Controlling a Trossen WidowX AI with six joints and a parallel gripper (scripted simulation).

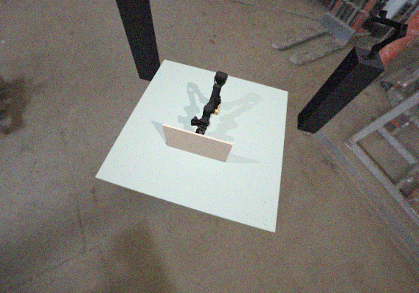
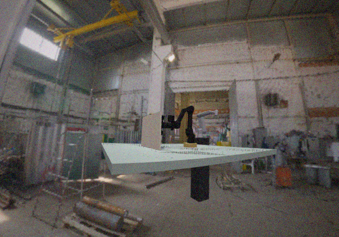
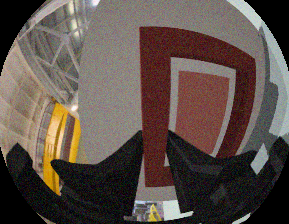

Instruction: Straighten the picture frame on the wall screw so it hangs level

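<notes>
Now: gripper tip 1 cm short of the picture frame, 1 cm to the left of it and 5 cm above it. The rest, counted from my gripper tip: wall panel (2 cm ahead, 1 cm to the right, 6 cm below).
</notes>
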